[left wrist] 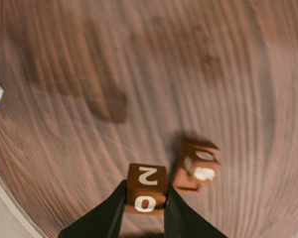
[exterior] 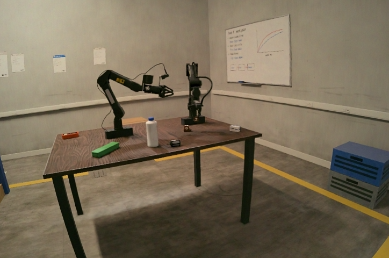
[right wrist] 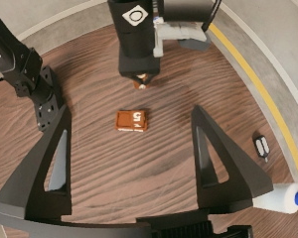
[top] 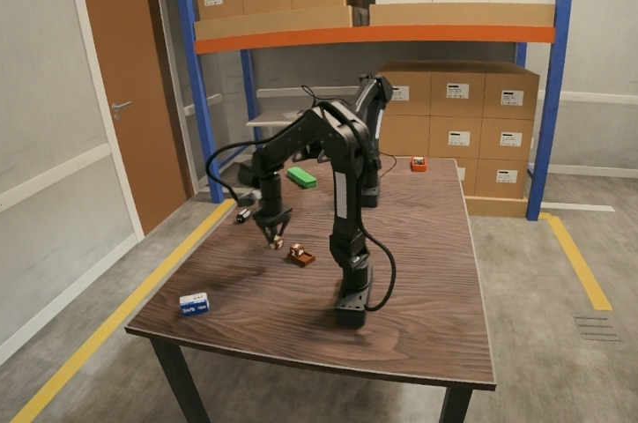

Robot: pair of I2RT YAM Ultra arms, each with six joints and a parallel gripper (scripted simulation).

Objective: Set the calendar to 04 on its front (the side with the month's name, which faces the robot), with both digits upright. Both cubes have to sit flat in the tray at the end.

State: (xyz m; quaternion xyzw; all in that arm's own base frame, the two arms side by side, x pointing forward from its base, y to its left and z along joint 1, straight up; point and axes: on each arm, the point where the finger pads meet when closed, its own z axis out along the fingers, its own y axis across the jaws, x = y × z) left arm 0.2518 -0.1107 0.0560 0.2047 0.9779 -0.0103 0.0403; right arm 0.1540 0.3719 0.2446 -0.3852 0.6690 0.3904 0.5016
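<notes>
The brown calendar tray lies 60 mm behind my left hand, 50 mm to the right of it and 90 mm below it. From my left hand the other things lie so: black item: 210 mm ahead, 300 mm to the right, 80 mm below.
</notes>
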